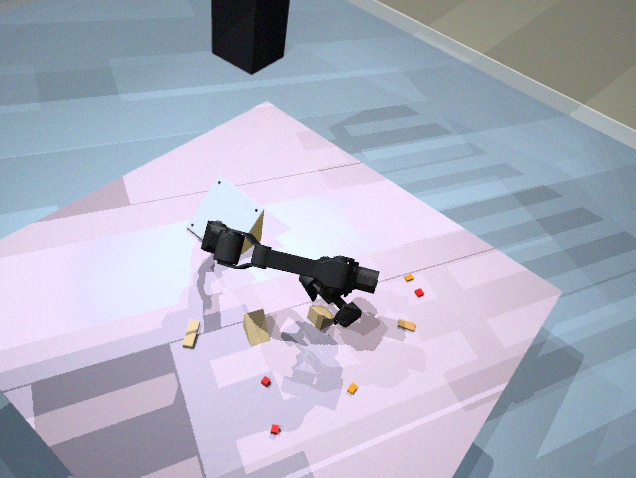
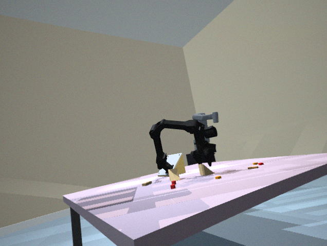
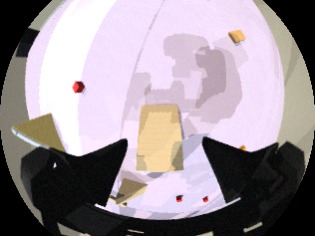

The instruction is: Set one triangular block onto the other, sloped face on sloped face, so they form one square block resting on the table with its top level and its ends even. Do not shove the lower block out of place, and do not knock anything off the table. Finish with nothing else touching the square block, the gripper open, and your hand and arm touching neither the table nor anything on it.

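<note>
Now: gripper tip 10 mm past the tan triangular block, 10 mm to the left of it and 30 mm above it.
</note>
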